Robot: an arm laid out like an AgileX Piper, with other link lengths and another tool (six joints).
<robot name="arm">
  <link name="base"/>
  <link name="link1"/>
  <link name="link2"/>
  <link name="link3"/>
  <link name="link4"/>
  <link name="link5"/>
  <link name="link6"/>
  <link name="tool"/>
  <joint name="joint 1" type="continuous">
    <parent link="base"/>
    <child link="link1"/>
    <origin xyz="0 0 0.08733" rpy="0 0 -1.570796"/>
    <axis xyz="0 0 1"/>
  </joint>
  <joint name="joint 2" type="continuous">
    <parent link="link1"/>
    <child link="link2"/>
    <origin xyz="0 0 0" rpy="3.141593 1.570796 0"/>
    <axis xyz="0 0 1"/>
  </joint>
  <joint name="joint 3" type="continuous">
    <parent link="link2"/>
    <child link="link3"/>
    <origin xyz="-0.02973 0.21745 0" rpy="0 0 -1.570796"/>
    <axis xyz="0 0 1"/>
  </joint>
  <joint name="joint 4" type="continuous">
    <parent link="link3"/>
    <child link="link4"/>
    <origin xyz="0.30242 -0.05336 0" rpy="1.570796 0 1.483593"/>
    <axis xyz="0 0 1"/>
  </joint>
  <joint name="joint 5" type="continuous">
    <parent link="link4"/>
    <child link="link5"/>
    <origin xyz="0 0 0" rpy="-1.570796 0 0"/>
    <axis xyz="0 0 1"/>
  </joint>
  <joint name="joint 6" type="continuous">
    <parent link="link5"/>
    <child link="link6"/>
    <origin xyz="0 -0.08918 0" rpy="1.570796 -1.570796 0"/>
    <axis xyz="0 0 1"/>
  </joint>
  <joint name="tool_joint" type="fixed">
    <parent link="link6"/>
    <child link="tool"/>
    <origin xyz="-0.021 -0.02 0.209" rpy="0 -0.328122 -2.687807"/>
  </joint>
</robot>
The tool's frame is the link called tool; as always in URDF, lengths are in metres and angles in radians. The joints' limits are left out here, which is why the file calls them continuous.
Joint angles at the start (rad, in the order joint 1, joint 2, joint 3, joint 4, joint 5, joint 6): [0.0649, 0.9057, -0.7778, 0.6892, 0.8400, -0.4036]
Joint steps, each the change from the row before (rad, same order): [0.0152, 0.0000, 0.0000, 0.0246, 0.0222, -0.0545]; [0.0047, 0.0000, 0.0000, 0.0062, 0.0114, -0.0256]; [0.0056, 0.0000, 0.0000, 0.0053, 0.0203, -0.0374]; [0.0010, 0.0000, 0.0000, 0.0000, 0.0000, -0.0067]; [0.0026, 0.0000, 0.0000, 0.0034, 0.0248, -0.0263]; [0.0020, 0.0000, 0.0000, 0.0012, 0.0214, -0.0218]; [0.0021, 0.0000, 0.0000, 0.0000, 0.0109, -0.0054]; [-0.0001, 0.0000, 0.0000, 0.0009, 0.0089, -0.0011]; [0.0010, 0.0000, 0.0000, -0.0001, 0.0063, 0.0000]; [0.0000, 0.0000, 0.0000, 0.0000, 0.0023, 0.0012]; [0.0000, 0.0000, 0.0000, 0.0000, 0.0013, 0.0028]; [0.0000, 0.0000, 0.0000, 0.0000, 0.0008, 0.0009]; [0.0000, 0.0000, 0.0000, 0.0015, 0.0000, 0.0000]
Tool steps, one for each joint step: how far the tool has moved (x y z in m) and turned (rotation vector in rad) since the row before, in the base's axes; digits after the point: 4 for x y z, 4 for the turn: [-0.0068, 0.0117, 0.0005, -0.0088, -0.0102, 0.0613]; [-0.0031, 0.0037, -0.0005, -0.0091, -0.0050, 0.0273]; [-0.0052, 0.0045, -0.0016, -0.0166, -0.0054, 0.0414]; [0.0000, 0.0003, 0.0001, -0.0037, -0.0038, 0.0051]; [-0.0062, 0.0036, -0.0024, -0.0119, 0.0037, 0.0350]; [-0.0053, 0.0026, -0.0022, -0.0111, 0.0033, 0.0297]; [-0.0031, 0.0016, -0.0012, -0.0032, 0.0049, 0.0128]; [-0.0023, 0.0009, -0.0009, -0.0001, 0.0061, 0.0065]; [-0.0018, 0.0009, -0.0007, -0.0004, 0.0047, 0.0052]; [-0.0006, 0.0002, -0.0003, 0.0005, 0.0024, 0.0008]; [-0.0004, 0.0001, -0.0002, 0.0013, 0.0026, -0.0009]; [-0.0002, 0.0001, -0.0001, 0.0004, 0.0011, 0.0000]; [0.0000, 0.0003, 0.0002, 0.0015, 0.0001, -0.0001]
